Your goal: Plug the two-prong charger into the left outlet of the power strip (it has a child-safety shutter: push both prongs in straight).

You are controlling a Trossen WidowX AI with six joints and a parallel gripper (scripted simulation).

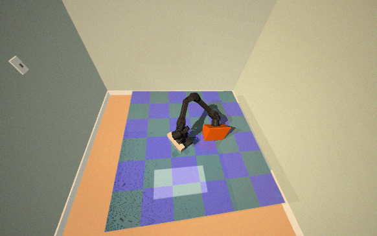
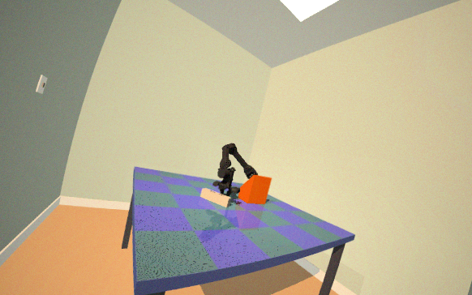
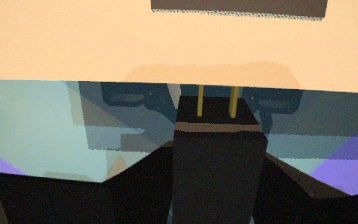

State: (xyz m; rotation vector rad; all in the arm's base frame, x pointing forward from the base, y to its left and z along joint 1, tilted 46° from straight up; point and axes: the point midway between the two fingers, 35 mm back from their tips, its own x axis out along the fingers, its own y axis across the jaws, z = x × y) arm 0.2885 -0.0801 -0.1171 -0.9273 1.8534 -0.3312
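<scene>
Now: the two-prong charger 1 cm ahead of my gripper tip, 1 cm to the left of it and 1 cm above it.
</scene>
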